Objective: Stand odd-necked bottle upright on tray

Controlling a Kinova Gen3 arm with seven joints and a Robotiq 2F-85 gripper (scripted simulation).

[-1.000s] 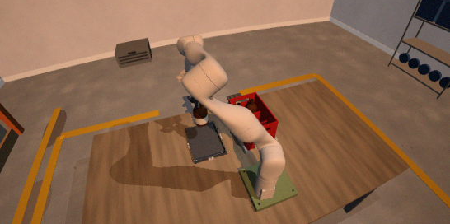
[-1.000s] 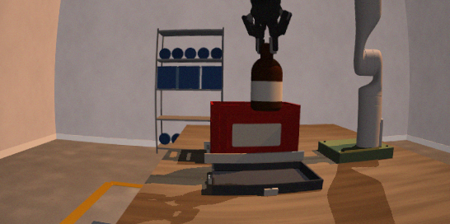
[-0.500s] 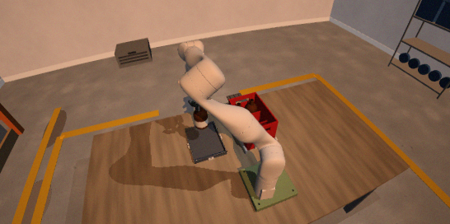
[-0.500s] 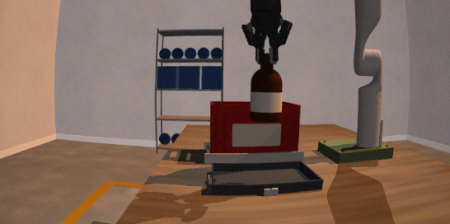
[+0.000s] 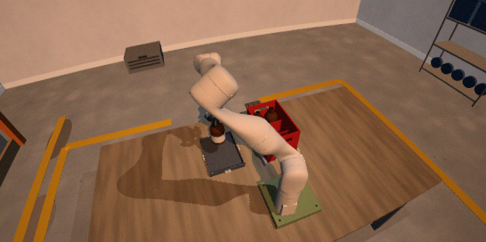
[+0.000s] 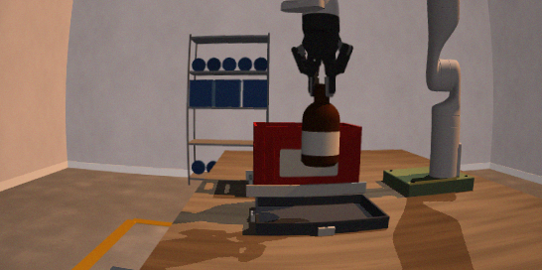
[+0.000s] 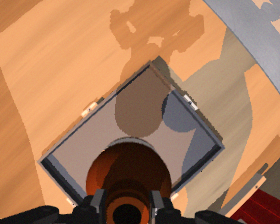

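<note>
My hand is 25 cm above the dark tray. From my hand the other things lie so: red crate: 29 cm to the right, 18 cm below, 5 cm ahead.
</note>
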